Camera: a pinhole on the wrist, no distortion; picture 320 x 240 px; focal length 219.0 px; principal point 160.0 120.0 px. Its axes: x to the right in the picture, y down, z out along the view. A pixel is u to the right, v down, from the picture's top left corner.
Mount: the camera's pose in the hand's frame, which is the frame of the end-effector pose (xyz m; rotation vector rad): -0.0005 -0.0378 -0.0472 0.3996 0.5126 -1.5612
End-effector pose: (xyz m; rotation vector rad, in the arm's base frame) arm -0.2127 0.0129 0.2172 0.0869 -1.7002 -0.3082
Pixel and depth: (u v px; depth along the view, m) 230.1 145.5 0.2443
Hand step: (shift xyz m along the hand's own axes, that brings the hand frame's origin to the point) 0.0372 -0.2376 0.1118
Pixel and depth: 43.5 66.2 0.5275
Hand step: -0.0837 -0.0900 0.5562
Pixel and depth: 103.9 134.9 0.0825
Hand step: 0.0110 -0.0654 0.0327
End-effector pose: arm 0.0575 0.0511 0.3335 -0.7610 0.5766 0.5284
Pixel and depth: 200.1 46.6 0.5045
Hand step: -0.1458 -0.3886 0.3368
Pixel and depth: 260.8 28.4 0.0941
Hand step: -0.0369 -0.1249 0.0108
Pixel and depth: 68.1 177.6 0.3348
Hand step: 0.1143 -0.1053 0.3019
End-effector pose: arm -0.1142 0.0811 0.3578 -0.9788 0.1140 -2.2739
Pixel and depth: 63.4 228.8 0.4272
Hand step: 0.2461 -0.1179 0.3953
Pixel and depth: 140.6 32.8 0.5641
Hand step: -0.1896 -0.3013 0.4685
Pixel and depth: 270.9 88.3 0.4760
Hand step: -0.0561 -0.4991 0.2241
